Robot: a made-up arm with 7 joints. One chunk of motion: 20 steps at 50 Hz.
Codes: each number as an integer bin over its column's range. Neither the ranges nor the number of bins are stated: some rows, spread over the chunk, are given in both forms.
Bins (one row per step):
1: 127 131 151 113 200 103 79
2: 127 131 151 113 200 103 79
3: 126 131 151 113 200 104 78
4: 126 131 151 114 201 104 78
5: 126 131 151 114 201 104 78
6: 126 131 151 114 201 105 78
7: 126 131 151 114 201 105 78
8: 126 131 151 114 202 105 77
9: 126 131 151 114 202 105 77
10: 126 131 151 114 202 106 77
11: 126 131 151 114 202 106 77
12: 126 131 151 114 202 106 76
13: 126 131 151 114 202 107 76
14: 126 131 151 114 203 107 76
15: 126 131 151 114 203 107 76
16: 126 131 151 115 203 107 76
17: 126 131 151 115 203 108 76
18: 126 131 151 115 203 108 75
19: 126 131 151 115 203 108 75
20: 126 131 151 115 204 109 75
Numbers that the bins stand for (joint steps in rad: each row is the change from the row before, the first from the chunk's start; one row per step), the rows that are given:
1: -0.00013 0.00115 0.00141 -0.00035 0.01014 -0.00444 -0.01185
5: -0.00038 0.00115 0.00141 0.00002 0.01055 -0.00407 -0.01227
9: -0.00038 0.00115 0.00141 0.00002 0.01097 -0.00371 -0.01269
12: -0.00038 0.00115 0.00141 0.00002 0.01097 -0.00334 -0.01311
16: -0.00038 0.00115 0.00141 0.00039 0.01138 -0.00298 -0.01311
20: -0.00038 0.00115 0.00141 0.00039 0.01180 -0.00225 -0.01353
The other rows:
2: -0.00013 0.00115 0.00141 -0.00035 0.01014 -0.00444 -0.01185
3: -0.00038 0.00115 0.00141 -0.00035 0.01014 -0.00407 -0.01227
4: -0.00038 0.00115 0.00141 0.00002 0.01055 -0.00407 -0.01227
6: -0.00038 0.00115 0.00141 0.00002 0.01055 -0.00371 -0.01227
7: -0.00038 0.00115 0.00141 0.00002 0.01055 -0.00371 -0.01227
8: -0.00038 0.00115 0.00141 0.00002 0.01097 -0.00371 -0.01269
10: -0.00038 0.00115 0.00141 0.00002 0.01097 -0.00334 -0.01269
11: -0.00038 0.00115 0.00141 0.00002 0.01097 -0.00334 -0.01269
13: -0.00038 0.00115 0.00141 0.00002 0.01097 -0.00298 -0.01311
14: -0.00038 0.00115 0.00141 0.00002 0.01138 -0.00298 -0.01311
15: -0.00038 0.00115 0.00141 0.00002 0.01138 -0.00298 -0.01311
17: -0.00038 0.00115 0.00141 0.00039 0.01138 -0.00261 -0.01311
18: -0.00038 0.00115 0.00141 0.00039 0.01138 -0.00261 -0.01353
19: -0.00038 0.00115 0.00141 0.00039 0.01138 -0.00261 -0.01353

